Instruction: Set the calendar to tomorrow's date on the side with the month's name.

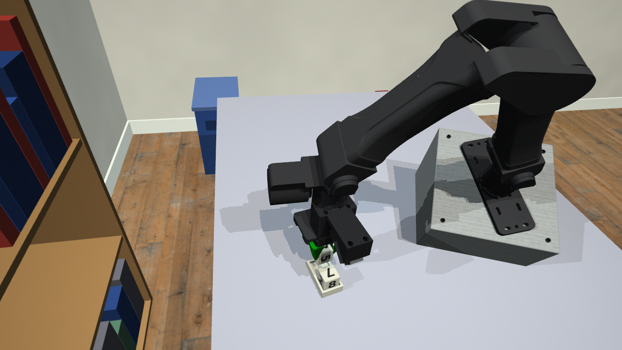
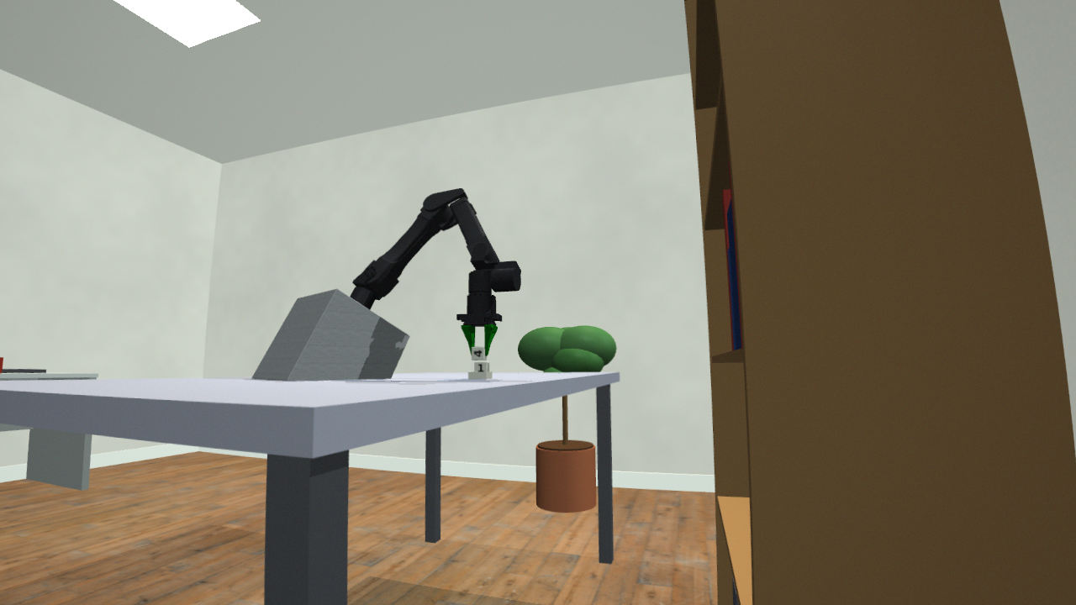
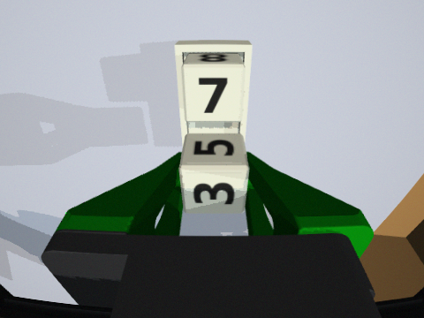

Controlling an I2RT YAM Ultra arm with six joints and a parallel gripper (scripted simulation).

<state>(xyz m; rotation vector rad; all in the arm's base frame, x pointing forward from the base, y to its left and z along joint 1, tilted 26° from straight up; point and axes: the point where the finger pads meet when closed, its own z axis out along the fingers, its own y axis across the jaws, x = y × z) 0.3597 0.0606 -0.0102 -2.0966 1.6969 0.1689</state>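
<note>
My hand is 5 cm above the tray, 1 cm to the right of it and 1 cm past it.
</note>
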